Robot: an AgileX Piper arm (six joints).
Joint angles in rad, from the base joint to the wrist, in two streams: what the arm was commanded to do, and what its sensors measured. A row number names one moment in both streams.
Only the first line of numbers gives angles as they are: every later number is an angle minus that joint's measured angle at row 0.
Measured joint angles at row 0: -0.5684, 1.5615, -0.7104, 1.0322, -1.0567, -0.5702
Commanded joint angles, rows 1 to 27: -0.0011, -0.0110, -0.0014, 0.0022, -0.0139, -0.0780; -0.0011, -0.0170, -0.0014, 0.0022, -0.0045, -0.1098; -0.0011, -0.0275, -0.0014, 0.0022, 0.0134, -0.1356; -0.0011, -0.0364, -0.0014, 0.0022, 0.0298, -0.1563; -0.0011, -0.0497, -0.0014, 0.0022, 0.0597, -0.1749; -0.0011, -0.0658, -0.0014, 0.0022, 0.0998, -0.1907; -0.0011, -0.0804, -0.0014, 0.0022, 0.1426, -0.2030; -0.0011, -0.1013, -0.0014, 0.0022, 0.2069, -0.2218; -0.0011, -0.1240, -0.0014, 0.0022, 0.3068, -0.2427; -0.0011, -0.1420, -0.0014, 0.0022, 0.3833, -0.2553; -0.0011, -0.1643, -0.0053, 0.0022, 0.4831, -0.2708; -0.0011, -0.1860, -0.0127, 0.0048, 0.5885, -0.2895; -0.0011, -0.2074, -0.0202, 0.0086, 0.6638, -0.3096; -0.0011, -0.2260, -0.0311, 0.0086, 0.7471, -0.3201; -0.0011, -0.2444, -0.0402, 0.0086, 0.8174, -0.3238; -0.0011, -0.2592, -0.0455, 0.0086, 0.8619, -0.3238; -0.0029, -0.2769, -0.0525, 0.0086, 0.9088, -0.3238; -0.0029, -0.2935, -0.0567, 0.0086, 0.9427, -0.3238; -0.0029, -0.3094, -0.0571, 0.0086, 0.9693, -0.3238; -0.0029, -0.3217, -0.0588, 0.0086, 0.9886, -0.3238; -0.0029, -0.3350, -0.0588, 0.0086, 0.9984, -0.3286; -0.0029, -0.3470, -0.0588, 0.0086, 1.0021, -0.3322; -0.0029, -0.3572, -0.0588, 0.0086, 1.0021, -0.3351; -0.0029, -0.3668, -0.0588, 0.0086, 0.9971, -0.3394; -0.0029, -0.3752, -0.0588, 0.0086, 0.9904, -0.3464; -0.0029, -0.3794, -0.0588, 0.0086, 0.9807, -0.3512; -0.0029, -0.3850, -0.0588, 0.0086, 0.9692, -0.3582
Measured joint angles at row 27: 0.0000, -0.3517, -0.0522, 0.0057, 0.9930, -0.3269
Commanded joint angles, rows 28 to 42: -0.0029, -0.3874, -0.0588, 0.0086, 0.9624, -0.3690; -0.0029, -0.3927, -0.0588, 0.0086, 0.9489, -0.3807; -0.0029, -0.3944, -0.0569, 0.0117, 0.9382, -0.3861; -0.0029, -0.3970, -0.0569, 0.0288, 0.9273, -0.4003; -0.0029, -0.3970, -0.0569, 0.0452, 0.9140, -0.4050; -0.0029, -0.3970, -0.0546, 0.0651, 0.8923, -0.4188; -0.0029, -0.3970, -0.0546, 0.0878, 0.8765, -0.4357; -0.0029, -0.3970, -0.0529, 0.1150, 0.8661, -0.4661; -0.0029, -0.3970, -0.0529, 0.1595, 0.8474, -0.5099; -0.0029, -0.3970, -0.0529, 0.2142, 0.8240, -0.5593; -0.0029, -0.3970, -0.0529, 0.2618, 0.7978, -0.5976; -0.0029, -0.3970, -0.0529, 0.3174, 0.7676, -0.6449; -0.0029, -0.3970, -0.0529, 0.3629, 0.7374, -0.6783; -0.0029, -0.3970, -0.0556, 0.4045, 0.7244, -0.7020; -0.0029, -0.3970, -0.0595, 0.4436, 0.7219, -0.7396
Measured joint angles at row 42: 0.0000, -0.3820, -0.0522, 0.2678, 0.8039, -0.6006
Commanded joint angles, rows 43 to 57: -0.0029, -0.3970, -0.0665, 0.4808, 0.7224, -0.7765; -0.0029, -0.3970, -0.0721, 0.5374, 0.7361, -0.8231; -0.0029, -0.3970, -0.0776, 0.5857, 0.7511, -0.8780; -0.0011, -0.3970, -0.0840, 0.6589, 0.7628, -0.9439; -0.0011, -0.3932, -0.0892, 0.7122, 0.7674, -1.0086; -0.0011, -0.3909, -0.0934, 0.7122, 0.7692, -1.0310; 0.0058, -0.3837, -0.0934, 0.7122, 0.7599, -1.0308; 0.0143, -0.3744, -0.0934, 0.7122, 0.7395, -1.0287; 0.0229, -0.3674, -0.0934, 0.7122, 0.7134, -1.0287; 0.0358, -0.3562, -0.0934, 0.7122, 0.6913, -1.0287; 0.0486, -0.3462, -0.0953, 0.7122, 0.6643, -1.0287; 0.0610, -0.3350, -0.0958, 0.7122, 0.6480, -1.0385; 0.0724, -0.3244, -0.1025, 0.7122, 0.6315, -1.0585; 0.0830, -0.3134, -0.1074, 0.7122, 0.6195, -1.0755; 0.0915, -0.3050, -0.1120, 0.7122, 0.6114, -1.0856
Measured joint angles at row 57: 0.0567, -0.3288, -0.0887, 0.6943, 0.6612, -1.0320
